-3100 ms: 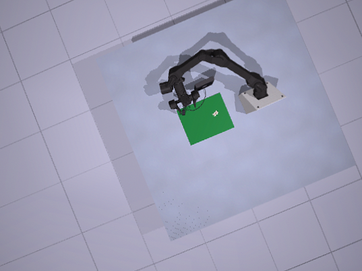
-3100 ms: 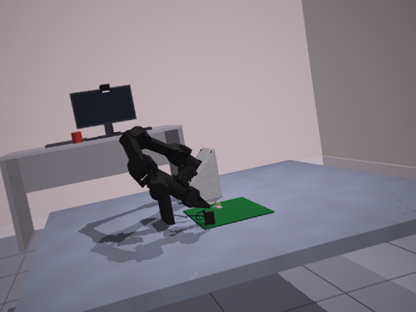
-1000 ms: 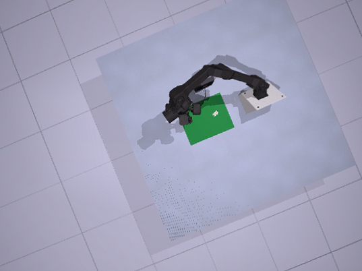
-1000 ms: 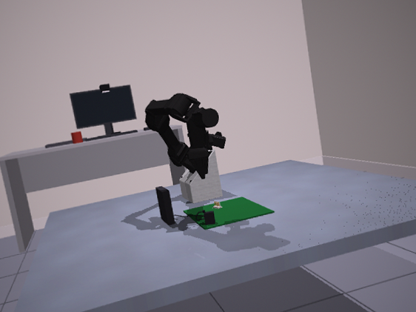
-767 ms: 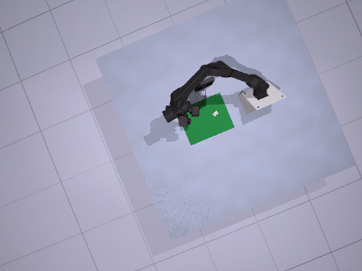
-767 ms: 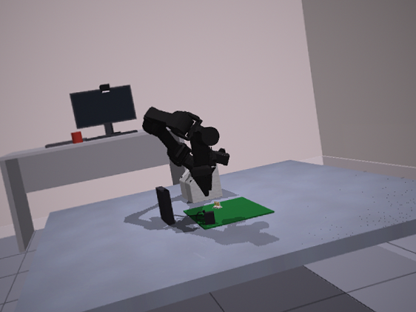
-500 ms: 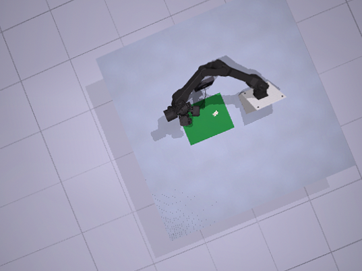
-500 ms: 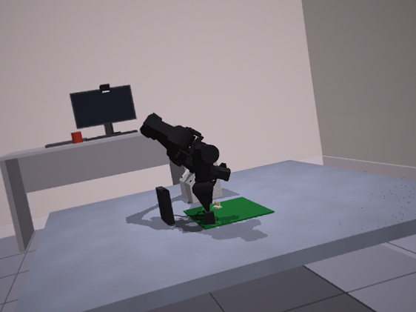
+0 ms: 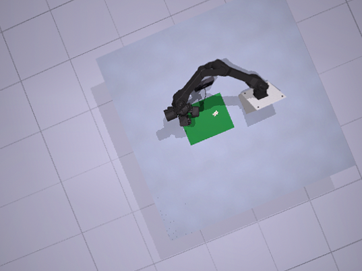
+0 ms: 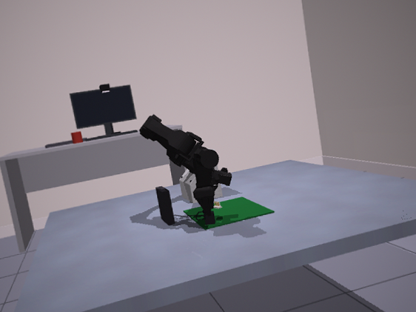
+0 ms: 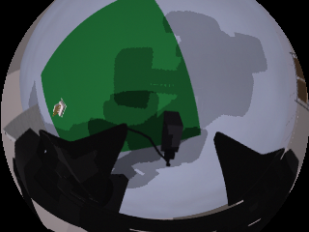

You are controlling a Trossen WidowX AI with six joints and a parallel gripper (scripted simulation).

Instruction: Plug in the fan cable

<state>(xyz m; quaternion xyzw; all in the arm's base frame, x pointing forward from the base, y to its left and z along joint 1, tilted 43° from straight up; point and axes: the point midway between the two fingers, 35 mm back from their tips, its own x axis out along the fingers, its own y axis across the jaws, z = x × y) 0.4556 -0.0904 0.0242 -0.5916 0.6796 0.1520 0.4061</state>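
Right now my gripper tip is 20 mm above the black fan plug and 10 mm to the left of it. The rest, counted from my gripper tip: four-pin header 190 mm behind, 80 mm to the left, 40 mm below; black fan 190 mm behind, 110 mm to the right, 20 mm above; green board 120 mm behind, 80 mm to the left, 50 mm below.
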